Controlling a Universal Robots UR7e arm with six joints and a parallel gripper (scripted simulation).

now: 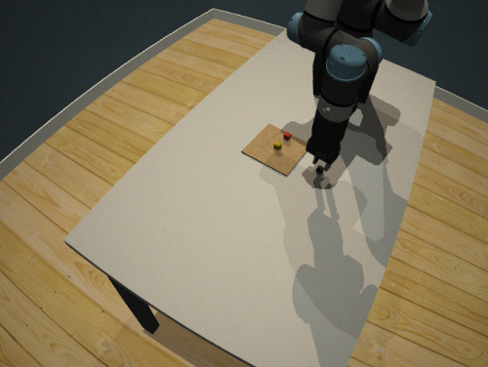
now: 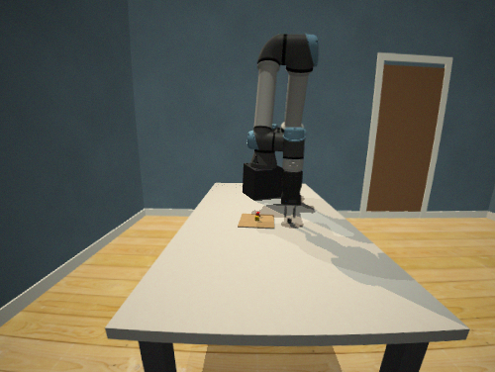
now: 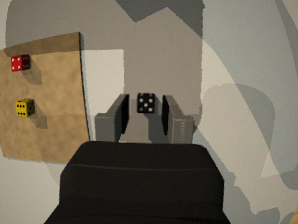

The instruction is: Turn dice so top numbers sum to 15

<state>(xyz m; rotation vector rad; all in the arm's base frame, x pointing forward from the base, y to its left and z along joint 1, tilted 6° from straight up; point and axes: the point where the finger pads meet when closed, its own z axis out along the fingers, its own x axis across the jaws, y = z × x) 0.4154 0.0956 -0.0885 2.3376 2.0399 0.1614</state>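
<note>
Right now my hand is 3 cm above the black die. The rest, counted from my hand: yellow die 13 cm to the right, 3 cm below, 1 cm behind; then red die 13 cm to the right, 6 cm behind, 3 cm below; then brown mat 13 cm to the right, 4 cm below, 1 cm behind.
</note>
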